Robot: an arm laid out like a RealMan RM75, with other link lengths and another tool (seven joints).
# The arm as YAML. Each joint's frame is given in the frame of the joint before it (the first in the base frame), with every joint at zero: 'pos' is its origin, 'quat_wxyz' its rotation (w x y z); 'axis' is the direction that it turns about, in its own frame. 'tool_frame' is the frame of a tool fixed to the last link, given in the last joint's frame.
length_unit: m
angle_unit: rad
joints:
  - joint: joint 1
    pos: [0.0, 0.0, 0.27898]
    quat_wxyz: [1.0, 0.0, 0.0, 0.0]
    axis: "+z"
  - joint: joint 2
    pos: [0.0, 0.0, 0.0]
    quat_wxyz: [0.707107, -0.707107, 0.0, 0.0]
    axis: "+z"
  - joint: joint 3
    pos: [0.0, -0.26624, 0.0]
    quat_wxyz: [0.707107, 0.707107, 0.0, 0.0]
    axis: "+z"
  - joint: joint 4
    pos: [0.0, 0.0, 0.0]
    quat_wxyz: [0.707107, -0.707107, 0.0, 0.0]
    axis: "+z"
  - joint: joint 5
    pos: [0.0, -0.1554, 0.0]
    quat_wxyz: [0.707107, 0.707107, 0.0, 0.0]
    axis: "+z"
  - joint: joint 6
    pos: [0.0, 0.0, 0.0]
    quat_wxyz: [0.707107, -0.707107, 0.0, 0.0]
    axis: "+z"
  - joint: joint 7
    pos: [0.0, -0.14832, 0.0]
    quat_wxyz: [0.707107, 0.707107, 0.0, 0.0]
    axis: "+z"
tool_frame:
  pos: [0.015, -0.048, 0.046]
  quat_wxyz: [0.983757, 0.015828, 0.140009, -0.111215]
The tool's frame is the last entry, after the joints.
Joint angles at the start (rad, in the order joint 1, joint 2, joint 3, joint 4, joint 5, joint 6, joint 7):
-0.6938 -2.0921 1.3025 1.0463 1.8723 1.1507 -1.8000
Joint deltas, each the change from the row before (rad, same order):
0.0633 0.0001 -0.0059 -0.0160 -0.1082 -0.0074 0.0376
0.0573 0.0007 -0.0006 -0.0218 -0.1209 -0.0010 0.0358
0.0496 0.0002 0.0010 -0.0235 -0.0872 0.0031 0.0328
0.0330 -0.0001 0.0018 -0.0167 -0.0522 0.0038 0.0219
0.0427 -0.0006 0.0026 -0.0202 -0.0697 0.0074 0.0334
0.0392 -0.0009 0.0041 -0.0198 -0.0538 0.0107 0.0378
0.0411 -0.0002 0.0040 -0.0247 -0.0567 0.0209 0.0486
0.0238 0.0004 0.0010 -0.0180 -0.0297 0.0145 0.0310
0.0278 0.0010 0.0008 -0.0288 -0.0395 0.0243 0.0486
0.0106 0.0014 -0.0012 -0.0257 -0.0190 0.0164 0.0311
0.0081 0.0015 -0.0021 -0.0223 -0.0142 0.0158 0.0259
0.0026 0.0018 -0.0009 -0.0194 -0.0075 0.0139 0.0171
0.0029 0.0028 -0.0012 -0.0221 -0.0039 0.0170 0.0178
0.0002 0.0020 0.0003 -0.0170 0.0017 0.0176 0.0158
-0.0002 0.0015 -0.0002 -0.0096 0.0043 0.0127 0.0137
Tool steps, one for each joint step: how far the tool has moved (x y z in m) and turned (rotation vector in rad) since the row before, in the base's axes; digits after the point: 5 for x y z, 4 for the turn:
-0.01268 -0.00616 0.00628 0.0067 -0.0970 0.0545
-0.01021 -0.00651 0.00667 0.0044 -0.1062 0.0532
-0.01232 -0.00629 0.00440 0.0052 -0.0731 0.0470
-0.00910 -0.00469 0.00234 0.0038 -0.0424 0.0313
-0.01083 -0.00637 0.00386 0.0107 -0.0551 0.0354
-0.01052 -0.00706 0.00226 0.0106 -0.0374 0.0253
-0.01055 -0.00878 0.00241 0.0124 -0.0369 0.0184
-0.00702 -0.00551 0.00123 0.0079 -0.0177 0.0110
-0.00814 -0.00741 0.00161 0.0126 -0.0215 0.0073
-0.00495 -0.00394 -0.00004 0.0045 -0.0088 0.0033
-0.00400 -0.00341 0.00004 0.0034 -0.0069 0.0016
-0.00242 -0.00251 -0.00083 -0.0025 -0.0041 -0.0009
-0.00306 -0.00325 -0.00134 -0.0057 -0.0017 -0.0016
-0.00095 -0.00315 -0.00201 -0.0084 0.0016 -0.0096
-0.00014 -0.00223 -0.00129 -0.0045 0.0048 -0.0114

